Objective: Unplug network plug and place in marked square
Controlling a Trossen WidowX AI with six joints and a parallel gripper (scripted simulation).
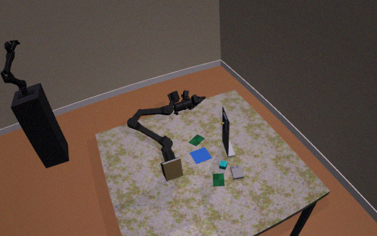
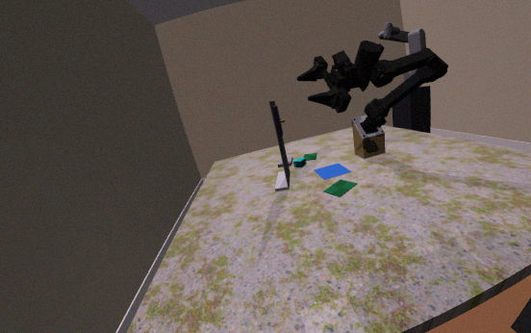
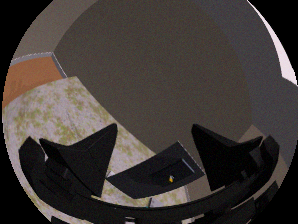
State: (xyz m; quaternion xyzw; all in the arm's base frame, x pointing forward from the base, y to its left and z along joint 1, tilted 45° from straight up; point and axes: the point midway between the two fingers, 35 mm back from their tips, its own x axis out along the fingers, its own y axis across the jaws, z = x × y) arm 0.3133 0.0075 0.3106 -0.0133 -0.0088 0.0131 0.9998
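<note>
The network plug is 5 cm ahead of my gripper tip, 18 cm to the right of it and 9 cm below it. From my gripper tip the other things lie so: upright dark panel (7 cm ahead, 19 cm to the right, 19 cm below); green patch (8 cm behind, 1 cm to the right, 34 cm below); blue marked square (11 cm behind, 17 cm to the right, 34 cm below).
</note>
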